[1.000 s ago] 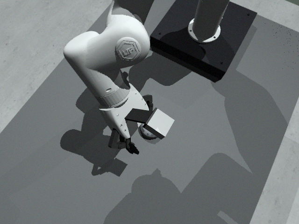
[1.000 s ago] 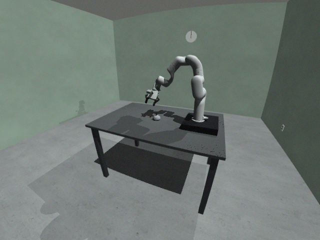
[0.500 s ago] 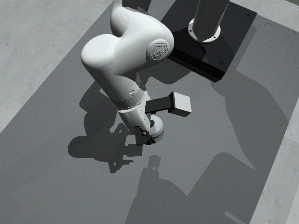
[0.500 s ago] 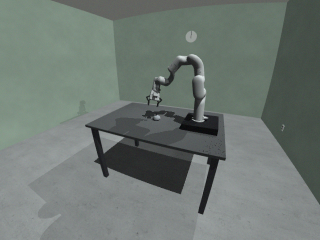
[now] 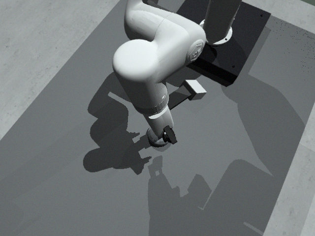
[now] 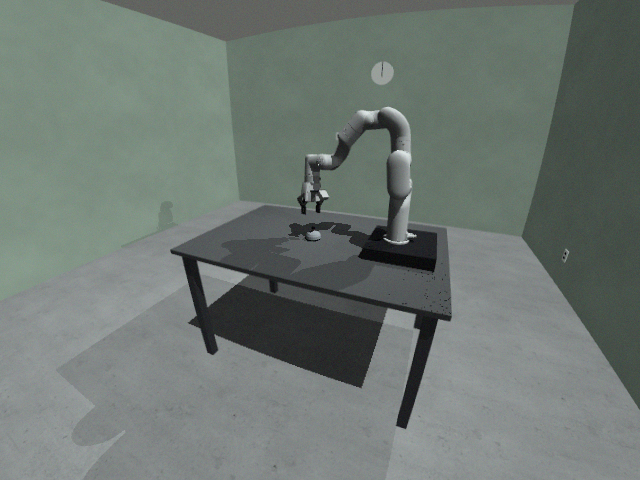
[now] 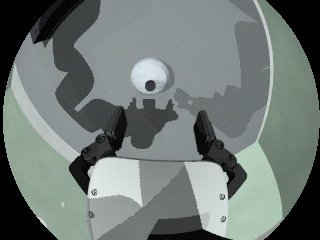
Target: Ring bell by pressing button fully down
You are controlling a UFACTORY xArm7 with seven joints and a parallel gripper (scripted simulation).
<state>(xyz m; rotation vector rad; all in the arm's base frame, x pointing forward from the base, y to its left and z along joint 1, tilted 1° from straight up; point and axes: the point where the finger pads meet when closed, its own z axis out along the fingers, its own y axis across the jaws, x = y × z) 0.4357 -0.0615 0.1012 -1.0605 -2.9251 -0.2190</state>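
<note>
Right now my hand is 1 cm past the bell button and 10 cm above it. Round my hand: bell (1 cm behind, 11 cm below).
</note>
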